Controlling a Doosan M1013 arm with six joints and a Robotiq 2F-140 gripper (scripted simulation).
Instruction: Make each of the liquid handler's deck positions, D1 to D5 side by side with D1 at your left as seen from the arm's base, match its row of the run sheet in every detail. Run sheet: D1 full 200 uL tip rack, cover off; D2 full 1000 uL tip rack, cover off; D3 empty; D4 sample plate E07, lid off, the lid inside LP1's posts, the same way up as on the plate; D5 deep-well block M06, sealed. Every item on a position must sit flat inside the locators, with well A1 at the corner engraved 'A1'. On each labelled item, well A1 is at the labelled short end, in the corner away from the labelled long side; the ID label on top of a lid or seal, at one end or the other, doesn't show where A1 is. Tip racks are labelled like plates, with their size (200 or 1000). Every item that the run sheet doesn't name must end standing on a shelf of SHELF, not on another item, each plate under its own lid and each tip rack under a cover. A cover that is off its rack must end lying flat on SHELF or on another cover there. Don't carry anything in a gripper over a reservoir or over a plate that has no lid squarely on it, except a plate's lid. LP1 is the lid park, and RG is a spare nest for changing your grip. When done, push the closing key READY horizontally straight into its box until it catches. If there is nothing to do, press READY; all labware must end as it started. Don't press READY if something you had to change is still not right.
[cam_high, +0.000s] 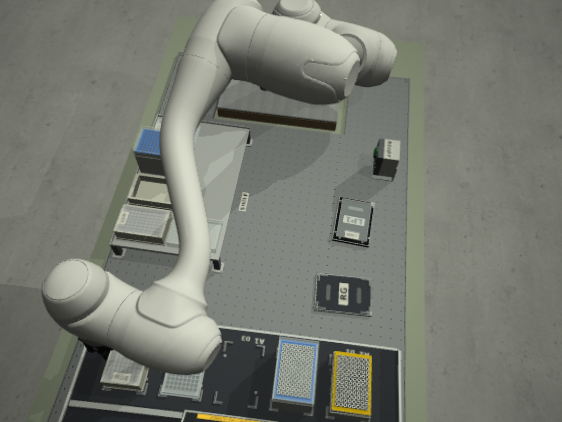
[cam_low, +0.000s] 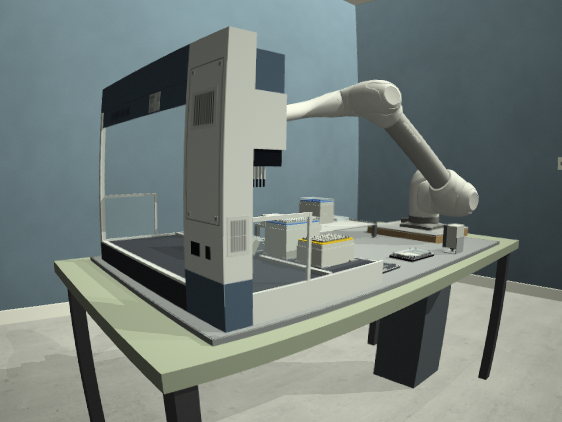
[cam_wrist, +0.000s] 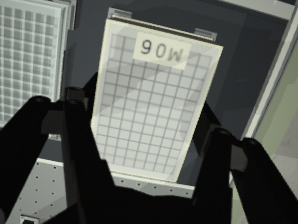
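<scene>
My hand is 12 cm to the right of the clear sample plate and 3 cm above it. The rest, counted from my hand: blue-rimmed tip rack: 2 cm behind, 37 cm to the left, 3 cm above; then beige trough: 45 cm behind, 7 cm to the right, 3 cm below; then deep-well block M06: 1 cm below.
</scene>
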